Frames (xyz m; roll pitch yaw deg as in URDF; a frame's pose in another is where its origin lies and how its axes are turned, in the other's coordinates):
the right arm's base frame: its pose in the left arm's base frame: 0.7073 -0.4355 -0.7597 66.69 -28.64 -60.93
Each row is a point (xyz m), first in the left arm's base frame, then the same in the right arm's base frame.
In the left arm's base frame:
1: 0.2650 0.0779 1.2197
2: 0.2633 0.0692 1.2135
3: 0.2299 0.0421 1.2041
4: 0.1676 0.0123 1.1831
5: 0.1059 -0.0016 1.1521
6: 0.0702 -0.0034 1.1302
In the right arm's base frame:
1: 0.3663 1.8333 0.9392
2: 0.3693 1.8230 0.9410
3: 0.3713 1.7954 0.9753
4: 0.3575 1.7531 1.0321
5: 0.3270 1.7119 1.0804
6: 0.3027 1.6885 1.1053

